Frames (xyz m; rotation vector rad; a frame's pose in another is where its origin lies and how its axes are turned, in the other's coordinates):
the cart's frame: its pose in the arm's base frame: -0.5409 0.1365 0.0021 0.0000 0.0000 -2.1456
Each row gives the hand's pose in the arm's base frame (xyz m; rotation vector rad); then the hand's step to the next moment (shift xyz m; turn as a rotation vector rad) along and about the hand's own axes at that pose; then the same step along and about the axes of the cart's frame.
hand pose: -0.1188 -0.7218 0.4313 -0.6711 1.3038 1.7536
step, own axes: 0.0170 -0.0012 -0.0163 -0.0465 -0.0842 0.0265
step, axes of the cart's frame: 0.0132 -0.0017 -0.0195 -0.0705 0.0705 0.0035
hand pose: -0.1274 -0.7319 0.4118 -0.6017 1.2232 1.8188
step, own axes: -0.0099 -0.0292 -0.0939 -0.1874 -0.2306 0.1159
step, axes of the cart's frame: 0.0577 0.0661 -0.0456 -0.2261 0.2129 0.0728
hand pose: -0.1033 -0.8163 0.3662 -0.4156 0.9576 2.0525
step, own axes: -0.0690 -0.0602 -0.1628 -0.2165 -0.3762 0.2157
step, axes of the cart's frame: 0.0696 0.1441 -0.0963 -0.3967 0.2652 0.0847
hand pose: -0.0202 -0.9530 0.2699 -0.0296 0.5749 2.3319
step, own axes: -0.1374 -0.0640 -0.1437 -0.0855 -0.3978 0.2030
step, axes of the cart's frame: 0.0231 0.1621 -0.1296 -0.4295 0.1436 0.0409
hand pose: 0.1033 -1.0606 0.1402 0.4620 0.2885 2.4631
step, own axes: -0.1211 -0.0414 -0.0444 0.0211 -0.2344 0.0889
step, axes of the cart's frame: -0.0145 0.1047 -0.0847 -0.2511 0.0074 0.0144
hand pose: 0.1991 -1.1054 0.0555 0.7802 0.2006 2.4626
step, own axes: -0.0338 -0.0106 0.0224 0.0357 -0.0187 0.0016
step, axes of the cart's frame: -0.0139 0.0395 -0.0013 -0.0212 -0.0316 0.0133
